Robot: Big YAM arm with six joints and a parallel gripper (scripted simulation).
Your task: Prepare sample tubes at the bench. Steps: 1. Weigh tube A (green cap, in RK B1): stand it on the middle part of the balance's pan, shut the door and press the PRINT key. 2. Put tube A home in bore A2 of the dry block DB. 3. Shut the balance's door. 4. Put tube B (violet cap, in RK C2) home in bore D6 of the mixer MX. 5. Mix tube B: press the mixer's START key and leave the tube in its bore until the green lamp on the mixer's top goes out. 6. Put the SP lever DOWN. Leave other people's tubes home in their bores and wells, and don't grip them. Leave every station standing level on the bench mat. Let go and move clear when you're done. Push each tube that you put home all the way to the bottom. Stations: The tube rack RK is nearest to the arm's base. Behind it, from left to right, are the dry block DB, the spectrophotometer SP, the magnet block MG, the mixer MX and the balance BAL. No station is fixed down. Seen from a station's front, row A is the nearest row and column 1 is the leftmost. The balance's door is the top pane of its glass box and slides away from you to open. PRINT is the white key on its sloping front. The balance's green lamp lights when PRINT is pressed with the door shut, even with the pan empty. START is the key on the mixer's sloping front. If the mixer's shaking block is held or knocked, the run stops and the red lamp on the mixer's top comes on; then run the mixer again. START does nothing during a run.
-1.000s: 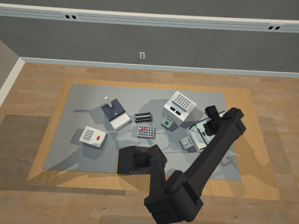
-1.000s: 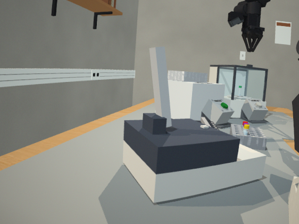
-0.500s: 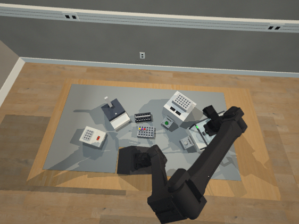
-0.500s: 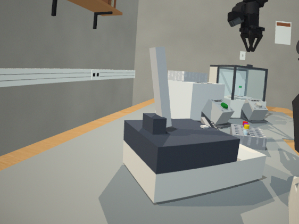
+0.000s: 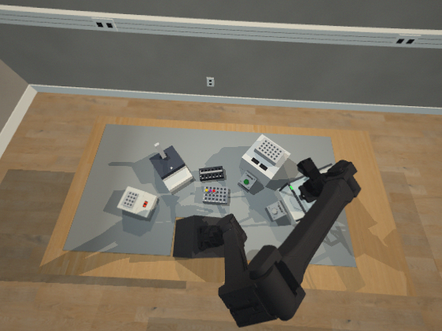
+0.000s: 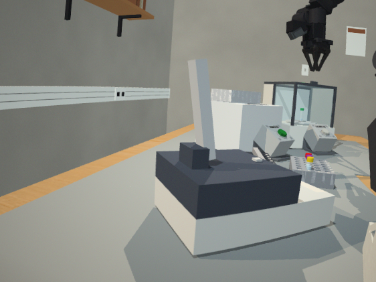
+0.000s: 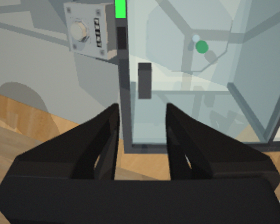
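The balance door lies 5 cm below my hand, 3 cm to the right of it and 1 cm ahead of it. Round my hand: eight-sided pan: 18 cm below, 6 cm to the right, 2 cm ahead; then print key: 19 cm below, 8 cm to the left, 3 cm behind; then mixer block: 26 cm ahead, 11 cm below, 7 cm to the left.
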